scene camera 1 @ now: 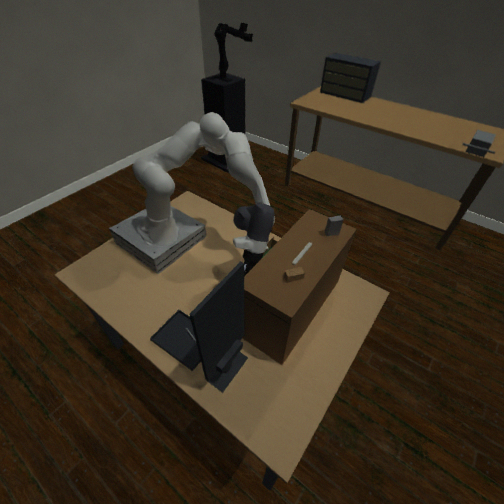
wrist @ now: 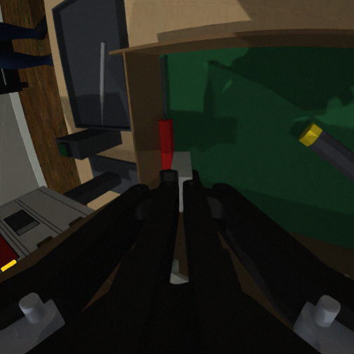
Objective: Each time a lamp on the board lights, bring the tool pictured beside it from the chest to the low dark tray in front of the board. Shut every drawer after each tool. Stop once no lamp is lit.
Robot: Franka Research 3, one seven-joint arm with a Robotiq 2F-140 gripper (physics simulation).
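The brown chest (scene camera 1: pixel 295 295) stands on the table behind the upright dark board (scene camera 1: pixel 220 320). In the wrist view one drawer (wrist: pixel 140 116) is open and lined in green. A red-handled screwdriver (wrist: pixel 166 138) lies along its left wall, and a dark tool with a yellow cap (wrist: pixel 316 138) lies at the right. My gripper (wrist: pixel 180 177) (scene camera 1: pixel 251 260) is shut and empty at the drawer's front, over its grey handle (wrist: pixel 182 163). The low dark tray (scene camera 1: pixel 170 340) (wrist: pixel 84 42) holds a thin grey tool (wrist: pixel 102 81) (scene camera 1: pixel 190 334).
A grey block (scene camera 1: pixel 334 225), a pale bar (scene camera 1: pixel 302 253) and a small brown block (scene camera 1: pixel 294 273) lie on the chest top. The robot base (scene camera 1: pixel 157 235) is at the table's back left. A side table (scene camera 1: pixel 400 120) with a small cabinet (scene camera 1: pixel 349 76) stands by the far wall.
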